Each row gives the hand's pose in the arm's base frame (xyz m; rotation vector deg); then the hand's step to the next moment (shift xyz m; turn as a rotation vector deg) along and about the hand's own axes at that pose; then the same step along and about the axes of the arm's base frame.
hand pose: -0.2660 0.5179 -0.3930 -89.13 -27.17 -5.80
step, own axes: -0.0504 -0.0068 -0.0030 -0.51 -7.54 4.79
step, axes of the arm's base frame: -0.0474 -0.0148 -0.0113 -4.24 4.30 6.60
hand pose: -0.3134 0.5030 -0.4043 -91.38 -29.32 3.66
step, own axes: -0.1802 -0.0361 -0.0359 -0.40 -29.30 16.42
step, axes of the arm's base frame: -0.1592 -0.0981 -0.0091 -14.30 15.25 26.29
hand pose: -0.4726 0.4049 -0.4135 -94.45 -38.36 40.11
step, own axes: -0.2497 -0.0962 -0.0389 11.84 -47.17 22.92
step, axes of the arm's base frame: -0.1405 -0.1953 0.1235 -12.17 31.62 41.74
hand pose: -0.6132 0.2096 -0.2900 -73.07 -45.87 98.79
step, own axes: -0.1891 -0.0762 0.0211 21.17 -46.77 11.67
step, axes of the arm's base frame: 0.0255 -0.1340 0.1530 -2.82 39.94 34.19
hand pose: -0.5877 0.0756 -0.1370 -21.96 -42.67 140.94
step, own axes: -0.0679 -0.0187 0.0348 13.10 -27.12 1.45
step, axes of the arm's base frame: 0.0489 -0.0403 0.0465 -0.14 25.90 15.44
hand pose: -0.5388 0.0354 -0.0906 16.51 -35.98 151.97
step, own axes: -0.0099 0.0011 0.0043 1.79 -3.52 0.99
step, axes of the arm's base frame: 0.0089 -0.0062 0.0005 -0.01 3.02 2.73
